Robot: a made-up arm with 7 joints. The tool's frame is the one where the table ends. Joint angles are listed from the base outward.
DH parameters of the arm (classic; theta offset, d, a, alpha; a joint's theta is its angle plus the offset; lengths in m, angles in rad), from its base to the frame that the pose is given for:
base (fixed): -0.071 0 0 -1.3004
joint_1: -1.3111 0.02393 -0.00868 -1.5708
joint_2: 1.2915 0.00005 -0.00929 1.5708
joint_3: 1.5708 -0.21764 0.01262 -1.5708
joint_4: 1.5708 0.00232 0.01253 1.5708
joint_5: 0 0.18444 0.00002 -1.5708
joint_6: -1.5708 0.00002 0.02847 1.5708
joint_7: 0 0.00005 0 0
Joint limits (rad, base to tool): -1.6..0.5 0..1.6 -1.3..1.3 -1.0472..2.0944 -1.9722..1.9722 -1.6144..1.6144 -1.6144..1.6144
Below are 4 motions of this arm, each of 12 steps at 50 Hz.
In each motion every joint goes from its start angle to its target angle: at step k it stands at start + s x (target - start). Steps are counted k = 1, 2, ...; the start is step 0. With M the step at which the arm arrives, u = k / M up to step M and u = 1 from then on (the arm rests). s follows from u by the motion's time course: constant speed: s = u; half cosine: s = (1 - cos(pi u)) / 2; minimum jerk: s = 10 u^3 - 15 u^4 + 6 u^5.
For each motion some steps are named. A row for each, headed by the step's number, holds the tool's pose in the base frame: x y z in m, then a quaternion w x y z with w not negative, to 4 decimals.
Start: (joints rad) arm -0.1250 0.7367 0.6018 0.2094 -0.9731 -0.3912 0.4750
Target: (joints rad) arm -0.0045 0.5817 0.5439 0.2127 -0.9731 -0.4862 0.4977
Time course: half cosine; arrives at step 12
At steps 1, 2, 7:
1: 0.1678 0.3036 -0.1295 0.8236 -0.1395 -0.2491 0.4902
2: 0.1665 0.3027 -0.1328 0.8229 -0.1405 -0.2461 0.4924
7: 0.1495 0.2915 -0.1686 0.8141 -0.1519 -0.2134 0.5183

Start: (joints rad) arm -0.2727 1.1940 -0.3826 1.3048 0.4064 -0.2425 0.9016
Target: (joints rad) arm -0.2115 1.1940 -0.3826 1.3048 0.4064 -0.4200 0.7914
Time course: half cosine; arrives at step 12
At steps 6, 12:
6: 0.0833 0.4063 -0.1767 0.5211 0.8106 0.1910 0.1868
12: 0.0760 0.4053 -0.1791 0.5532 0.7950 0.2025 0.1447

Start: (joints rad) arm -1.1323 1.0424 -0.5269 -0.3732 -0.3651 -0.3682 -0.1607
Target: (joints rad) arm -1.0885 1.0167 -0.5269 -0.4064 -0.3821 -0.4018 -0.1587
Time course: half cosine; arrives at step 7
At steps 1, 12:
1: 0.2556 0.0291 0.0424 0.6760 0.3348 -0.5028 -0.4220
12: 0.2505 0.0249 0.0323 0.6731 0.3026 -0.5101 -0.4417

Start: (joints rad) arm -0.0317 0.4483 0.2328 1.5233 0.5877 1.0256 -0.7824
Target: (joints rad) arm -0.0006 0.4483 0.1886 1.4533 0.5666 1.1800 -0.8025
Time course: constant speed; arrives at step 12
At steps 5, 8, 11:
5: -0.0921 0.2278 -0.3558 0.1635 -0.1283 0.9733 0.0976
8: -0.0921 0.2282 -0.3548 0.1521 -0.1292 0.9739 0.1079
11: -0.0921 0.2286 -0.3538 0.1408 -0.1301 0.9743 0.1182

